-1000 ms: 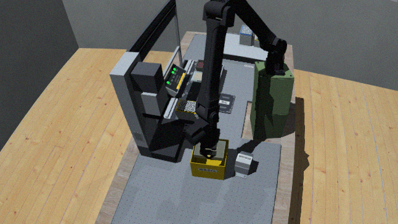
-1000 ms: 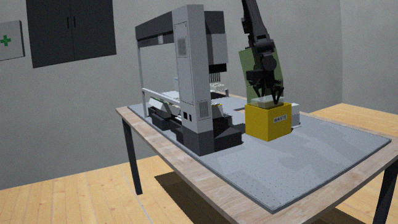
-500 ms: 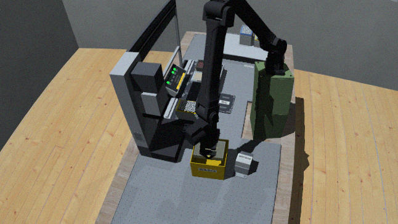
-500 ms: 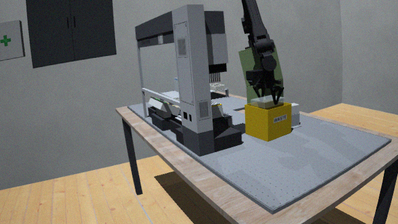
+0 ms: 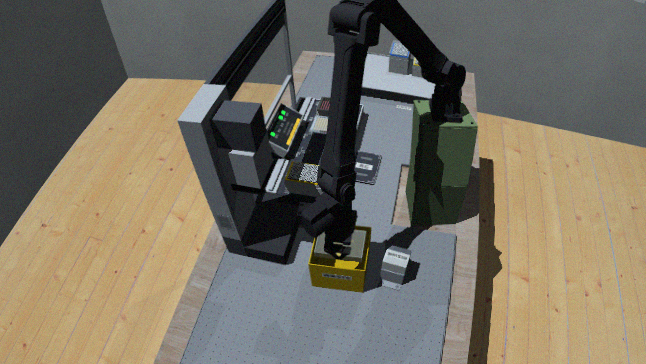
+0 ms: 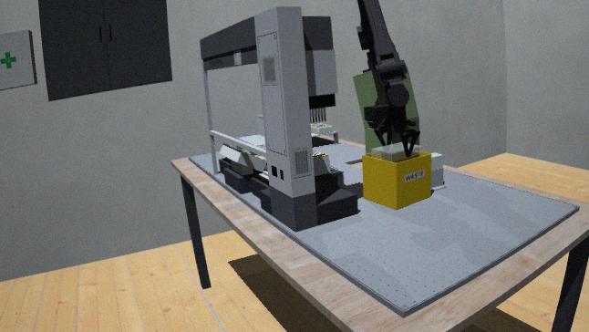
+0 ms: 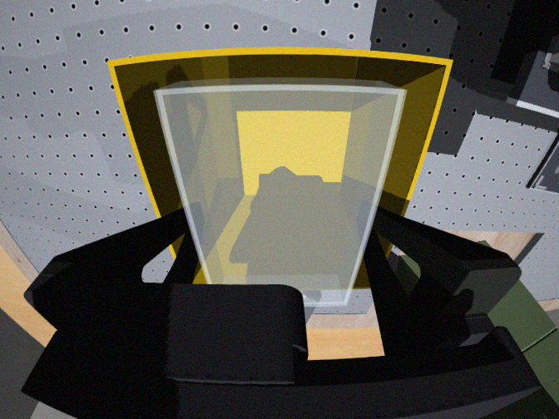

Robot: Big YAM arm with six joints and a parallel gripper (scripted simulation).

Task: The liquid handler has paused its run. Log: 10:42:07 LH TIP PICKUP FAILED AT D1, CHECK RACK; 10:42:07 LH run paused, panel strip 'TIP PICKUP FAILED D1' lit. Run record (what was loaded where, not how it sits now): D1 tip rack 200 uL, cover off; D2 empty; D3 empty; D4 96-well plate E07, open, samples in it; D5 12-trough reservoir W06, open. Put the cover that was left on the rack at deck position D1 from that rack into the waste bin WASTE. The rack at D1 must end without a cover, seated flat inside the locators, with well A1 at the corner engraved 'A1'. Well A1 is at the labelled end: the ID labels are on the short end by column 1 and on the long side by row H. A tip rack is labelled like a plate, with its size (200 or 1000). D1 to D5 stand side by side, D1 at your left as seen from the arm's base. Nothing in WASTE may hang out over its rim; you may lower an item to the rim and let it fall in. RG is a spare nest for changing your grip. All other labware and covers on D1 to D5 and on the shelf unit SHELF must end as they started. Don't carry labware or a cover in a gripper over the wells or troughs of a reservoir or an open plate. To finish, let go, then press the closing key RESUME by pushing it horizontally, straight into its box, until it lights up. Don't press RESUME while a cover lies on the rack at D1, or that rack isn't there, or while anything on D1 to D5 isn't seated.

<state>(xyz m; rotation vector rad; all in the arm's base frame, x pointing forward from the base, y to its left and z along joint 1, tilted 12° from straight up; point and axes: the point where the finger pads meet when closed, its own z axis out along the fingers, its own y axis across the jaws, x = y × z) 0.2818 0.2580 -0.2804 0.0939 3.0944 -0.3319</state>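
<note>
The yellow waste bin lies 10 cm below my hand. Round my hand: clear cover 1 cm above; yellow tip rack 14 cm ahead, 27 cm to the right, 4 cm below; grey resume box 16 cm behind, 1 cm to the right, 8 cm below.
</note>
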